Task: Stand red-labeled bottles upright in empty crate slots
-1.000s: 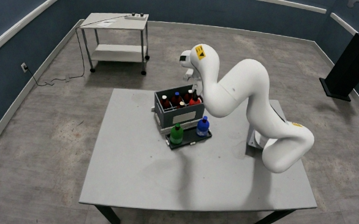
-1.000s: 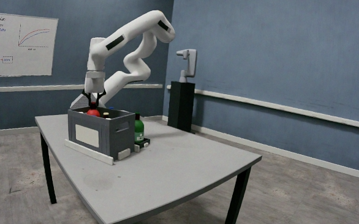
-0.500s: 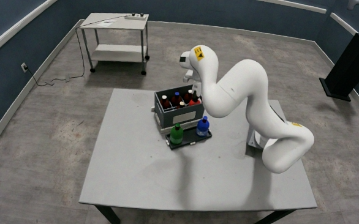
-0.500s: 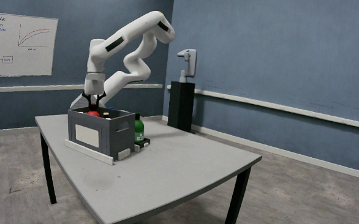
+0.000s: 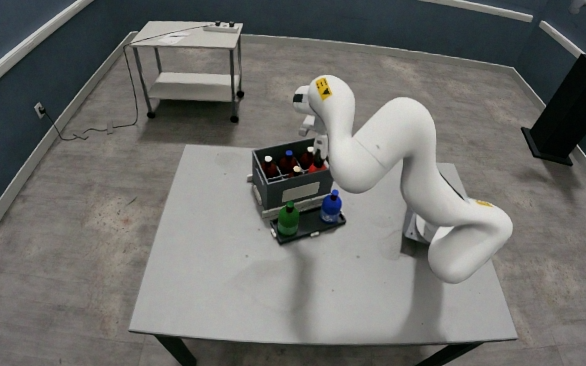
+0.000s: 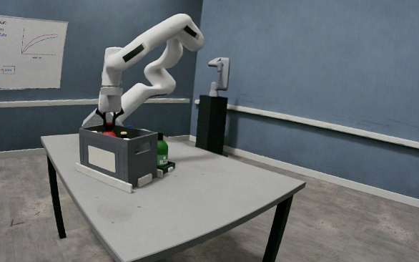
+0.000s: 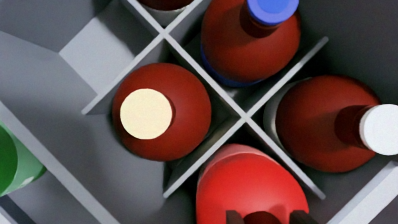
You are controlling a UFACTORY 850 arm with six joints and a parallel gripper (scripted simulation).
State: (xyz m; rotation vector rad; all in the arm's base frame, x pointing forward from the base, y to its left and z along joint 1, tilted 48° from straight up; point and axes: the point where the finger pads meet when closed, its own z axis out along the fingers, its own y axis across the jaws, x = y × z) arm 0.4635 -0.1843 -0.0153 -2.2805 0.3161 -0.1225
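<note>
My gripper is now 70 mm above the red-labeled bottle. From my hand the other things lie so: grey crate: 100 mm below, 100 mm ahead, 10 mm to the left; black tray: 170 mm to the left, 170 mm below, 10 mm behind; blue bottle: 120 mm to the left, 100 mm below, 80 mm behind.
</note>
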